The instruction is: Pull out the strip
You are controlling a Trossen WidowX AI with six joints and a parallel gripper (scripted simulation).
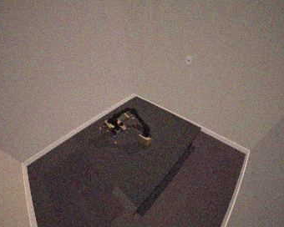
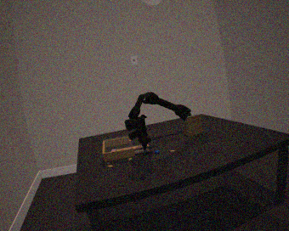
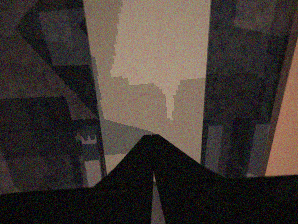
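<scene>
The blue piece lies 4 cm behind my gripper tip and 10 cm to the left of it.
</scene>
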